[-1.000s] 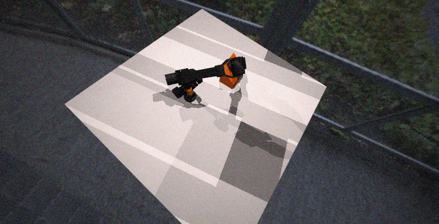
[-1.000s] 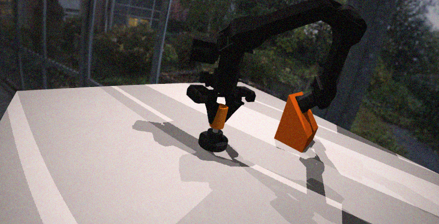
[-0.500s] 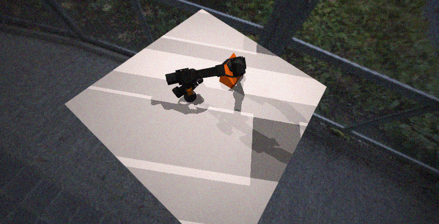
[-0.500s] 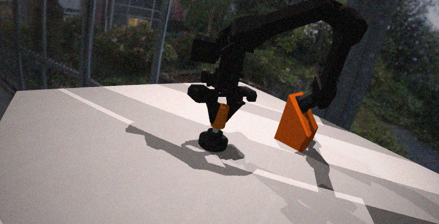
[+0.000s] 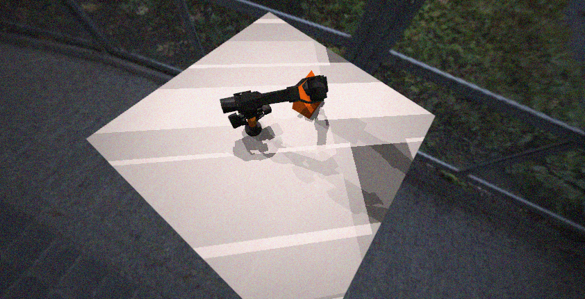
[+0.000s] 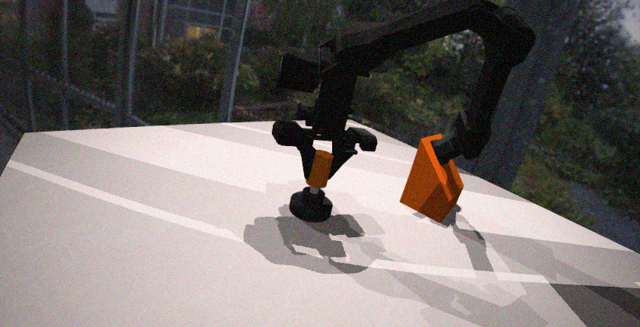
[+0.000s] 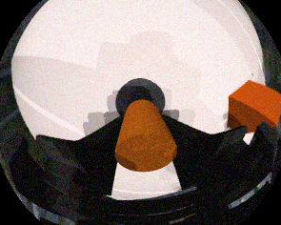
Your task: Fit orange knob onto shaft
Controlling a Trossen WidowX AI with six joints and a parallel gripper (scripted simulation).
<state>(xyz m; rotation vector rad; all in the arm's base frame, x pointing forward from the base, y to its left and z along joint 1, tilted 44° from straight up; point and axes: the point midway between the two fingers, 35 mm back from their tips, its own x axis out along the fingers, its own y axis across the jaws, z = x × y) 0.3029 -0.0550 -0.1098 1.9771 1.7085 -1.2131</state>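
The pedestal is 4 cm below my gripper tip. Round my gripper tip: orange knob (3 cm above).
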